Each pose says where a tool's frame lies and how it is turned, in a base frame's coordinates. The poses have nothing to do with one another.
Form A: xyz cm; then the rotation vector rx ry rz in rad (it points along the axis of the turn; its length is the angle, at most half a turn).
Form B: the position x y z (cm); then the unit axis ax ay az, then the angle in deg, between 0 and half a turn. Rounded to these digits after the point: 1 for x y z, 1 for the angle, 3 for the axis.
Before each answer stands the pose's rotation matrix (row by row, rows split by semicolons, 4 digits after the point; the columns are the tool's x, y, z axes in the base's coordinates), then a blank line. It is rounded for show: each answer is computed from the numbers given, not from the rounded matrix.
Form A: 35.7, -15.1, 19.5, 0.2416, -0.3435, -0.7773
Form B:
0.6618 0.6412 -0.3885; -0.7189 0.6897 -0.0863; 0.2126 0.3364 0.9174

35.7, -15.1, 19.5, 0.273, -0.389, -0.880, 50.6
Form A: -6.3, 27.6, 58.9, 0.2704, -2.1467, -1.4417
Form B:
-0.8368 0.1264 -0.5327; -0.4453 0.4090 0.7965; 0.3186 0.9037 -0.2859

-6.3, 27.6, 58.9, 0.104, -0.826, -0.555, 149.0
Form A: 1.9, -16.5, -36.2, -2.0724, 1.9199, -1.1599
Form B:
-0.0769 -0.8183 0.5696; -0.8849 -0.2072 -0.4172; 0.4594 -0.5361 -0.7082

1.9, -16.5, -36.2, -0.679, 0.629, -0.380, 175.0
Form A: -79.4, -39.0, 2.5, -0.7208, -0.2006, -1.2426
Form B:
0.3374 0.9110 0.2373; -0.7900 0.1369 0.5976; 0.5119 -0.3891 0.7659

-79.4, -39.0, 2.5, -0.497, -0.138, -0.857, 83.1
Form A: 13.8, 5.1, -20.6, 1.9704, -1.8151, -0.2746
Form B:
0.1166 -0.8933 -0.4341; -0.9817 -0.0375 -0.1866; 0.1505 0.4479 -0.8813

13.8, 5.1, -20.6, 0.732, -0.674, -0.102, 154.3
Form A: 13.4, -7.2, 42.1, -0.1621, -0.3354, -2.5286
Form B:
-0.8260 0.5621 0.0425; -0.5316 -0.8018 0.2731; 0.1876 0.2030 0.9611

13.4, -7.2, 42.1, -0.063, -0.131, -0.989, 146.4
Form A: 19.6, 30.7, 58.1, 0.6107, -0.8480, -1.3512
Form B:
0.0084 0.5818 -0.8133; -0.9854 0.1433 0.0923; 0.1702 0.8006 0.5745

19.6, 30.7, 58.1, 0.358, -0.496, -0.791, 97.9
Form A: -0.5, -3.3, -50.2, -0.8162, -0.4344, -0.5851
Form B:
0.7599 0.6354 -0.1369; -0.3149 0.5441 0.7777; 0.5687 -0.5479 0.6135

-0.5, -3.3, -50.2, -0.746, -0.397, -0.535, 62.7
